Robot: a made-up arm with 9 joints. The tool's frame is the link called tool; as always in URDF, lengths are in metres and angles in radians. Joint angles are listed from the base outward.
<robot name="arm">
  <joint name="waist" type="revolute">
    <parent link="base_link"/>
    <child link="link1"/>
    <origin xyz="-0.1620 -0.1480 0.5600" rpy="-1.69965 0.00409 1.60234"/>
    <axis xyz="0 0 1"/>
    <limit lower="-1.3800" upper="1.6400"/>
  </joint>
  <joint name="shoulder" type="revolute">
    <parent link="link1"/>
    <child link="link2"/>
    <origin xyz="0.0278 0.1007 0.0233" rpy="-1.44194 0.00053 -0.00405"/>
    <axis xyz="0 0 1"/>
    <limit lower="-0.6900" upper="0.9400"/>
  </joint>
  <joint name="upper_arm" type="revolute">
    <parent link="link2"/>
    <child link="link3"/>
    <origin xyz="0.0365 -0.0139 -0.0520" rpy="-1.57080 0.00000 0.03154"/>
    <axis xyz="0 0 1"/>
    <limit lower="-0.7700" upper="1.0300"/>
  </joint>
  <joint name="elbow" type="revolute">
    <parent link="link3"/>
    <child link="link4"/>
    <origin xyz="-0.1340 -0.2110 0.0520" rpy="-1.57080 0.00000 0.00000"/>
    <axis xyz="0 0 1"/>
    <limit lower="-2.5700" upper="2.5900"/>
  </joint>
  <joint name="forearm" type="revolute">
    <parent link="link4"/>
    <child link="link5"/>
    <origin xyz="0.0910 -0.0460 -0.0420" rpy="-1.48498 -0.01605 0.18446"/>
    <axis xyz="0 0 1"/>
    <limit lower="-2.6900" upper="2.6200"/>
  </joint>
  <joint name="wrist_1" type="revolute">
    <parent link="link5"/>
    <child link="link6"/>
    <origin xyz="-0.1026 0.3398 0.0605" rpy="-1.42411 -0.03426 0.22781"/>
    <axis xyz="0 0 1"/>
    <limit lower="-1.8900" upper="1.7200"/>
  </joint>
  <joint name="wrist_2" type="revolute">
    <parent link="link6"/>
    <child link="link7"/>
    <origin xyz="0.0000 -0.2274 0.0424" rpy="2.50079 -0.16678 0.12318"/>
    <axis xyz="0 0 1"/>
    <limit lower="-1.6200" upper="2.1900"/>
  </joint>
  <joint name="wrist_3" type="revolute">
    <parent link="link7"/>
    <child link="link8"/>
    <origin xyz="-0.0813 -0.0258 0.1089" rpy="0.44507 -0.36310 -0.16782"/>
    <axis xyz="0 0 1"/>
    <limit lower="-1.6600" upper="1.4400"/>
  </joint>
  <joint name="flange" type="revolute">
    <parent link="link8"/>
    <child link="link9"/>
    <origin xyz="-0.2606 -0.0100 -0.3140" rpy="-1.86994 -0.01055 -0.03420"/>
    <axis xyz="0 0 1"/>
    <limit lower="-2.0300" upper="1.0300"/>
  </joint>
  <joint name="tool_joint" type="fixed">
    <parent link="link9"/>
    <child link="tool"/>
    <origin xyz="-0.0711 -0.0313 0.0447" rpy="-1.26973 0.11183 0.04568"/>
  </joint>
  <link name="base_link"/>
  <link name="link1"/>
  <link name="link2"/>
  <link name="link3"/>
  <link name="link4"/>
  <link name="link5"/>
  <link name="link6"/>
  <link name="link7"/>
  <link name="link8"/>
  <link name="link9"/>
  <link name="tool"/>
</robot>
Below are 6 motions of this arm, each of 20 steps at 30 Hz.
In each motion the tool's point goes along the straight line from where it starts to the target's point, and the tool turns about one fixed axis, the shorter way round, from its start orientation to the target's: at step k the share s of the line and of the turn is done. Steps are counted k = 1, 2, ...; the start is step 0. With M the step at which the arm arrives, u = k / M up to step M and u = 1 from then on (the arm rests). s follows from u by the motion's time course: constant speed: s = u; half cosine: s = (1 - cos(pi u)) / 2; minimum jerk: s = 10 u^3 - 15 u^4 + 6 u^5.
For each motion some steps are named. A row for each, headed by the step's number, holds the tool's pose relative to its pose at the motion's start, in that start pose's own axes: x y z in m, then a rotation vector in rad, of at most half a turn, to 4 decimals.
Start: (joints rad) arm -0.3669 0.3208 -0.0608 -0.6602 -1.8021 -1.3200 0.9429 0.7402 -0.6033
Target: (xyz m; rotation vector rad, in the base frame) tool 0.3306 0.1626 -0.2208 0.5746 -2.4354 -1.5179
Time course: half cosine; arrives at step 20
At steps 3, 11, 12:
3: 0.0272 -0.0202 0.0059 -0.0149 0.0478 0.0249
11: 0.2889 -0.2141 0.0627 -0.1582 0.5076 0.2640
12: 0.3270 -0.2423 0.0710 -0.1790 0.5746 0.2988

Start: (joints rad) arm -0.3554 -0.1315 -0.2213 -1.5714 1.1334 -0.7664 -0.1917 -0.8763 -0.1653
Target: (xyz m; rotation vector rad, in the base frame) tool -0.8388 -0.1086 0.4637 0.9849 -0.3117 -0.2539
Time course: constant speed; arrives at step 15
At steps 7, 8, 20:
7: 0.0329 -0.0190 0.0329 -0.8250 0.0834 0.4953
8: 0.0376 -0.0217 0.0376 -0.9428 0.0953 0.5660
20: 0.0704 -0.0408 0.0705 -1.7678 0.1786 1.0613

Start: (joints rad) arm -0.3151 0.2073 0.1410 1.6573 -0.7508 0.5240 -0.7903 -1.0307 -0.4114
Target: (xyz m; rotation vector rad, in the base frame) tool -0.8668 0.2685 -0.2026 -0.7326 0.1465 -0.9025
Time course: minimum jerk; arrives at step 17
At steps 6, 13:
6: 0.0471 -0.0467 0.1249 0.1722 0.2971 -0.0246
13: 0.1790 -0.1776 0.4749 0.6547 1.1293 -0.0936

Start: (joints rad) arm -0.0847 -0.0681 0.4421 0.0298 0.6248 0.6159 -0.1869 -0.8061 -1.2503
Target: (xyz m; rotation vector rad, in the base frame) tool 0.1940 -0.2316 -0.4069 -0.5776 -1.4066 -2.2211
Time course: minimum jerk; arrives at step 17
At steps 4, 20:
4: -0.0006 0.0286 0.0594 0.0481 0.0900 -0.0261
20: -0.0066 0.3230 0.6707 0.5432 1.0159 -0.2948

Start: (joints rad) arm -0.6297 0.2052 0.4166 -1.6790 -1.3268 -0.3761 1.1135 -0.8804 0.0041
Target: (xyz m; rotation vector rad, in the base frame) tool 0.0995 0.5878 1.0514 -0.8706 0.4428 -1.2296
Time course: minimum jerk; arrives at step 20
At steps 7, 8, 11, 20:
7: 0.1194 -0.1633 -0.0937 0.2079 0.1386 0.0711
8: 0.1612 -0.2204 -0.1265 0.2806 0.1871 0.0959
11: 0.3013 -0.4119 -0.2364 0.5244 0.3497 0.1792
20: 0.5079 -0.6944 -0.3986 0.8841 0.5896 0.3022

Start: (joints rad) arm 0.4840 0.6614 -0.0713 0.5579 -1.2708 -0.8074 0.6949 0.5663 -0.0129
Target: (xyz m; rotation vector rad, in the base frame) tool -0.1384 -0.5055 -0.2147 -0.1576 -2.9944 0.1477
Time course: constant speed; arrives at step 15
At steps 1, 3, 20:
1: 0.0068 -0.0185 -0.0139 0.0389 0.0018 0.0179
3: 0.0204 -0.0555 -0.0418 0.1167 0.0054 0.0537
20: 0.1018 -0.2776 -0.2090 0.5834 0.0269 0.2685

